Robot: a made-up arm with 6 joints. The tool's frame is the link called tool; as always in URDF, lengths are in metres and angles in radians. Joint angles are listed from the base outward. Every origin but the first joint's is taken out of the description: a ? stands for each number. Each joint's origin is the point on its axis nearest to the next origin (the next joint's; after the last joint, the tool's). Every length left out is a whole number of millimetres.
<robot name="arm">
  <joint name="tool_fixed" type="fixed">
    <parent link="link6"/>
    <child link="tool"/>
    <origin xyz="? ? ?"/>
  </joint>
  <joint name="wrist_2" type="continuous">
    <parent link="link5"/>
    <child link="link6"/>
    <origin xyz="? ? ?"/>
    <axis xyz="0 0 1"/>
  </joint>
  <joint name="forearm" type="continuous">
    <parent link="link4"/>
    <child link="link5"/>
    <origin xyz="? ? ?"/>
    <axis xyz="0 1 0"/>
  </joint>
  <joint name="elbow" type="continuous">
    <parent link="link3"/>
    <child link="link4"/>
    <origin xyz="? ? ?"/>
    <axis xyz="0 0 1"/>
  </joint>
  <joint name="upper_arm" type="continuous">
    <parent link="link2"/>
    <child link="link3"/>
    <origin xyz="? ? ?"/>
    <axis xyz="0 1 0"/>
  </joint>
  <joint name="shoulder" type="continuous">
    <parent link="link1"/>
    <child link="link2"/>
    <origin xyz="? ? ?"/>
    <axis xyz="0 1 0"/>
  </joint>
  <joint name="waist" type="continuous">
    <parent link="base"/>
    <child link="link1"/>
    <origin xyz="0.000 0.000 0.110"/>
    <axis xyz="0 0 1"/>
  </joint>
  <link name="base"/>
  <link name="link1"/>
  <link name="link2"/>
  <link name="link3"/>
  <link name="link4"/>
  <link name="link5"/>
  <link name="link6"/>
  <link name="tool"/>
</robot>
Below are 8 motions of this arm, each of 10 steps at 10 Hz.
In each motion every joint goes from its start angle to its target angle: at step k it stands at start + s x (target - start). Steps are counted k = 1, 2, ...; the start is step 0. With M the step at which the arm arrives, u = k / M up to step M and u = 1 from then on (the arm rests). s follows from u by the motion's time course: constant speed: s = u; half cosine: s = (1 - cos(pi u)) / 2; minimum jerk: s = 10 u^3 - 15 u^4 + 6 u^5.
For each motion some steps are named. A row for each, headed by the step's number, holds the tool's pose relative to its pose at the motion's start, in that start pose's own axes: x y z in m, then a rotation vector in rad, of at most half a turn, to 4 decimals.
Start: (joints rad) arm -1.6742 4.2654 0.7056 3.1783 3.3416 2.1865
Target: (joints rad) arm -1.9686 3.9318 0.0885 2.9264 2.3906 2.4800
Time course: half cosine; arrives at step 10
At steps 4, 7, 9, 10:
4: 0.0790 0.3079 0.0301 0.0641 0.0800 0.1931
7: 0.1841 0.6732 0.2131 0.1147 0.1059 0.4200
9: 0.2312 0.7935 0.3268 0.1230 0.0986 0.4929
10: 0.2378 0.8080 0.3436 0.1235 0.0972 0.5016

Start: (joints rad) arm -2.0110 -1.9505 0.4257 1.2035 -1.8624 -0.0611
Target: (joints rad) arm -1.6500 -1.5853 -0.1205 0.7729 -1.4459 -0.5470
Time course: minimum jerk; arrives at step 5
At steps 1, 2, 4, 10:
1: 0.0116 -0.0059 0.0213 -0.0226 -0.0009 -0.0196
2: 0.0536 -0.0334 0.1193 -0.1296 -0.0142 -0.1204
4: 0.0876 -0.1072 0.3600 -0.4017 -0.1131 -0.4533
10: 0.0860 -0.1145 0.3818 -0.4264 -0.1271 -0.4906

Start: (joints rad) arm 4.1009 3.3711 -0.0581 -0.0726 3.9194 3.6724
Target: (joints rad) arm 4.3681 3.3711 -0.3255 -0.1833 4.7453 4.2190
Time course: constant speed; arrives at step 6
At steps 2, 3, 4, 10:
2: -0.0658 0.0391 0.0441 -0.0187 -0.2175 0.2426
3: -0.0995 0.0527 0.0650 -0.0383 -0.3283 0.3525
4: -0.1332 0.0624 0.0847 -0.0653 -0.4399 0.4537
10: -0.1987 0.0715 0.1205 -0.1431 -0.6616 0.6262

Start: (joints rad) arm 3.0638 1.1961 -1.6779 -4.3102 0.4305 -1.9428
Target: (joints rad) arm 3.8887 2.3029 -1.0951 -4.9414 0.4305 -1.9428
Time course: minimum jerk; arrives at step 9
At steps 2, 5, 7, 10:
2: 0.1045 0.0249 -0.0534 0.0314 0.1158 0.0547
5: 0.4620 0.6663 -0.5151 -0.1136 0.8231 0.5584
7: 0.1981 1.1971 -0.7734 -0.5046 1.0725 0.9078
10: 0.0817 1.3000 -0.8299 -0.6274 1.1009 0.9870

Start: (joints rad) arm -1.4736 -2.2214 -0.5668 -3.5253 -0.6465 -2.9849
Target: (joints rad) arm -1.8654 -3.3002 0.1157 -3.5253 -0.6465 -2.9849
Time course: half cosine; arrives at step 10
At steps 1, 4, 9, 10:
1: -0.0213 0.0029 -0.0066 -0.0065 -0.0093 0.0076
4: -0.2877 0.0019 -0.1264 -0.0869 -0.1291 0.1133
9: -0.6565 -0.2130 -0.4770 -0.2169 -0.3475 0.3549
10: -0.6649 -0.2263 -0.4918 -0.2211 -0.3554 0.3651

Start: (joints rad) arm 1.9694 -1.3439 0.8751 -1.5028 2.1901 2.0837
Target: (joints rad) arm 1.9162 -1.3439 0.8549 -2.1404 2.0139 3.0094
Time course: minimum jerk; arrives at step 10
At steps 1, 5, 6, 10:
1: -0.0008 0.0005 -0.0003 -0.0038 -0.0032 0.0115
5: -0.0484 0.0254 -0.0257 -0.2674 -0.1426 0.6552
6: -0.0675 0.0321 -0.0389 -0.3872 -0.1695 0.8846
10: -0.1014 0.0395 -0.0668 -0.6232 -0.1792 1.2650

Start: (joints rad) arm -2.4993 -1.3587 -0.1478 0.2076 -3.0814 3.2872
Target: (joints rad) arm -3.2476 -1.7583 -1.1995 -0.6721 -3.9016 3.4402
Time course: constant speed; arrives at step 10
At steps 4, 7, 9, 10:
4: -0.3341 -0.3242 0.1343 -0.1869 0.9400 0.2987
7: -0.5614 -0.4660 0.3573 -0.1591 1.6678 0.3163
9: -0.6914 -0.4830 0.5429 -0.0155 2.1185 0.2391
10: -0.7454 -0.4641 0.6396 0.1025 2.3201 0.1791

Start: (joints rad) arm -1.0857 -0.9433 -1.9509 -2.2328 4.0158 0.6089
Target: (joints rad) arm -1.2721 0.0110 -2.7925 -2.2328 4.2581 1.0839
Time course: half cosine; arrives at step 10
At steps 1, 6, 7, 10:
1: -0.0083 0.0006 0.0073 0.0055 0.0002 0.0099
6: -0.2532 -0.0197 0.1116 0.1445 -0.0189 0.2728
7: -0.3096 -0.0322 0.1113 0.1740 -0.0294 0.3325
10: -0.3891 -0.0551 0.0953 0.2164 -0.0492 0.4218

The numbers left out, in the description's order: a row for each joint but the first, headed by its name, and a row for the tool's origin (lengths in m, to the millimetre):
tool: 0.000 0.000 0.000
wrist_2: 0.000 0.000 0.173
forearm: 0.000 0.000 0.000
elbow: 0.000 0.000 0.777
upper_arm: 0.000 0.000 0.488
shoulder: 0.000 0.030 0.000

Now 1 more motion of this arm.
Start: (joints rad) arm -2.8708 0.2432 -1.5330 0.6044 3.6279 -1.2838
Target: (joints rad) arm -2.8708 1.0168 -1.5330 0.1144 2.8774 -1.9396
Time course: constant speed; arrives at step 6
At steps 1, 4, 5, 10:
1: 0.0074 -0.1137 0.0227 -0.0067 -0.0974 -0.0632
4: 0.0171 -0.4332 0.1705 0.0060 -0.2877 -0.1778
5: 0.0161 -0.5259 0.2457 0.0121 -0.3116 -0.2029
10: 0.0129 -0.6085 0.3325 0.0144 -0.3152 -0.2284

